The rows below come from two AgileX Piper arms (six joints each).
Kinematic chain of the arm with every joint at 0, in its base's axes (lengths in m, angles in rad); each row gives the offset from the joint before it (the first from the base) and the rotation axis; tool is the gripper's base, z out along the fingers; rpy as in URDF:
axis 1: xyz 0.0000 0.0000 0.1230 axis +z
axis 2: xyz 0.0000 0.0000 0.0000 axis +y
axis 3: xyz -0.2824 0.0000 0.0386 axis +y
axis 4: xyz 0.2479 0.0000 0.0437 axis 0.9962 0 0.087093
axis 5: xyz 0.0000 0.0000 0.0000 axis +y
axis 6: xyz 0.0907 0.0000 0.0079 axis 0.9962 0 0.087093
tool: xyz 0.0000 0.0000 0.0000 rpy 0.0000 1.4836 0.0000
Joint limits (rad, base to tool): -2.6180..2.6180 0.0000..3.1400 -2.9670..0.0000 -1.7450..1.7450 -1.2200..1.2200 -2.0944..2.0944
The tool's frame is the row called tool.
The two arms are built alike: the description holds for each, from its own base.
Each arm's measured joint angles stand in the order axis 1, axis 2, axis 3, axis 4, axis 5, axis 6.
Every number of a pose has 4 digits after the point. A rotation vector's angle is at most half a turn.
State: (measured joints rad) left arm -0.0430 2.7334 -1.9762 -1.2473 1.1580 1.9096; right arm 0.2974 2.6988 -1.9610 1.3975 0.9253 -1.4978
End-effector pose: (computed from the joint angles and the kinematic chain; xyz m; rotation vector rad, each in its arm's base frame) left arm 0.4930 -0.1004 0.0177 1.2970 1.8224 -0.9930; right arm 0.4767 0.2210 0.0316 -0.9520 2.0855 1.1331
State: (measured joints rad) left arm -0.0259 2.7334 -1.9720 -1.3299 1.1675 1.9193; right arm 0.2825 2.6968 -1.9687 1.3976 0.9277 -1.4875
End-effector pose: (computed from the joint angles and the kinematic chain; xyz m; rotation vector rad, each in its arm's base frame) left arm 0.4973 -0.0942 0.0224 1.1971 1.7998 -1.0164; right arm 0.4812 0.2144 0.0346 -0.9287 2.0860 1.1297
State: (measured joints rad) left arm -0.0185 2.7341 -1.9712 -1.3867 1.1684 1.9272; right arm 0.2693 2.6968 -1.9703 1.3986 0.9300 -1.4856
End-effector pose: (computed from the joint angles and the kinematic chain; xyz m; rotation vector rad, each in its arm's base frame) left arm 0.5006 -0.0916 0.0255 1.1328 1.7819 -1.0247; right arm 0.4841 0.2082 0.0352 -0.9123 2.0879 1.1264
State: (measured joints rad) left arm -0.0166 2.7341 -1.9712 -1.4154 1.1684 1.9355; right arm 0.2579 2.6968 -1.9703 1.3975 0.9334 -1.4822
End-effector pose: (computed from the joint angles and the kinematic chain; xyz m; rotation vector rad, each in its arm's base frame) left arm 0.5022 -0.0911 0.0274 1.1057 1.7683 -1.0257; right arm 0.4862 0.2028 0.0352 -0.8991 2.0921 1.1255
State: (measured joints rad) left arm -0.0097 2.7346 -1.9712 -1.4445 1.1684 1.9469; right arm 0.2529 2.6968 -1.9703 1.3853 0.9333 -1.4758
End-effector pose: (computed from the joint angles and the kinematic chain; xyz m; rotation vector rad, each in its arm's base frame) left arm 0.5043 -0.0880 0.0290 1.0755 1.7548 -1.0218; right arm 0.4867 0.2001 0.0345 -0.9010 2.1009 1.1191
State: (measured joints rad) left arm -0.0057 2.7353 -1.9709 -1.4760 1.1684 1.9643; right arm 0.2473 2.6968 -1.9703 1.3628 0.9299 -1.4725
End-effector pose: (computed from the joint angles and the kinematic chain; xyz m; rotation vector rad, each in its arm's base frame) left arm 0.5062 -0.0863 0.0306 1.0502 1.7357 -1.0163; right arm 0.4872 0.1967 0.0331 -0.9148 2.1115 1.1012
